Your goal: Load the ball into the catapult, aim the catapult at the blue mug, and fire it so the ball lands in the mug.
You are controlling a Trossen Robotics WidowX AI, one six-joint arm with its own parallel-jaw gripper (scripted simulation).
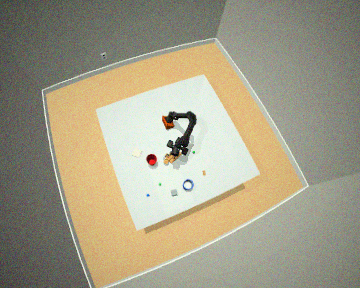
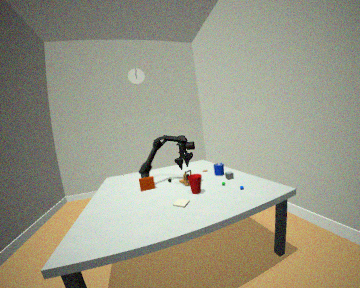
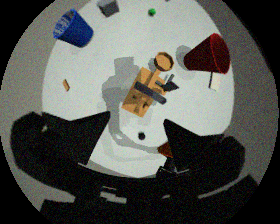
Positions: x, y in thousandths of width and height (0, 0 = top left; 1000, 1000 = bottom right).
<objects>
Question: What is the gripper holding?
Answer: Nothing.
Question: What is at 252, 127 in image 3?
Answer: A blue mug.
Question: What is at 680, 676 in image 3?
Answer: The gripper.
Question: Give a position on a wooden catapult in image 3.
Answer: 527, 382
</objects>
